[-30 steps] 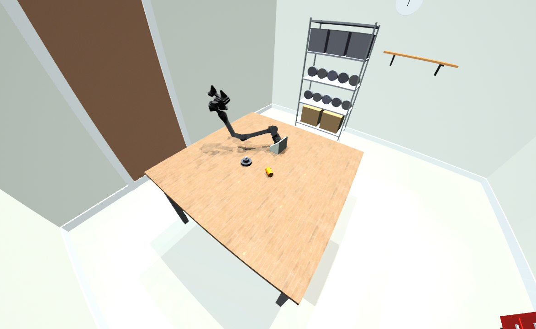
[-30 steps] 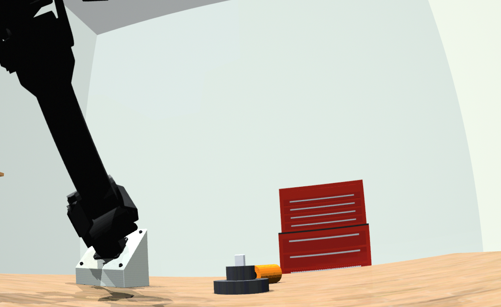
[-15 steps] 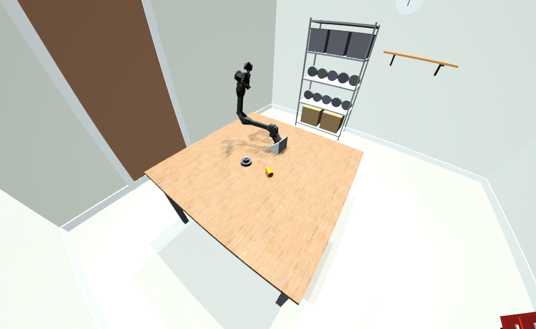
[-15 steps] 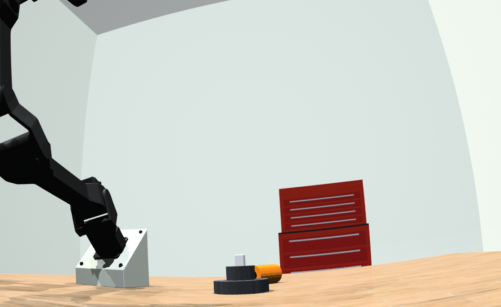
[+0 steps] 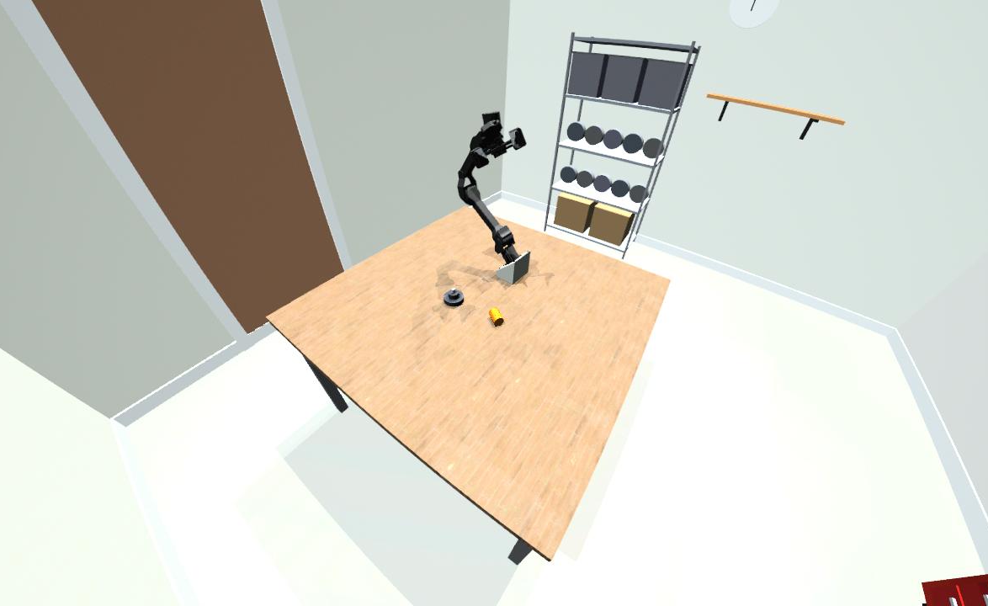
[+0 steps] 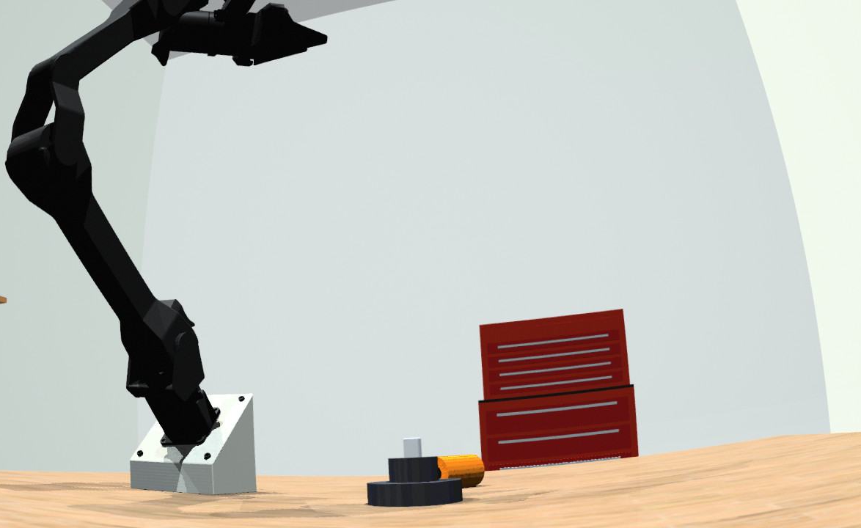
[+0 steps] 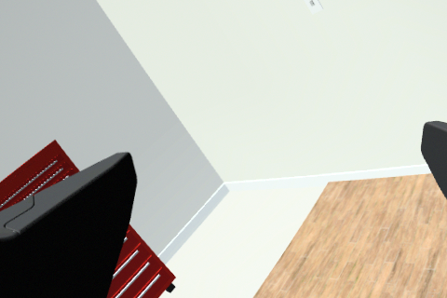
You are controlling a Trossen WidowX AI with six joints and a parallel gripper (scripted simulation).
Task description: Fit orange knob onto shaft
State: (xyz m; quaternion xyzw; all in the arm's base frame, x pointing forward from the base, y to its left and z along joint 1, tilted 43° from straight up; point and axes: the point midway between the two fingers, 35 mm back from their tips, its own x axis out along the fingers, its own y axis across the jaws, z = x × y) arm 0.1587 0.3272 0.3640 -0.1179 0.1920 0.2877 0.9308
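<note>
My gripper tip is now 560 mm above the orange knob, 140 mm short of it and 110 mm to the right of it. Also, from my gripper tip: dark round pedestal 550 mm below, 140 mm ahead, 110 mm to the right.
</note>
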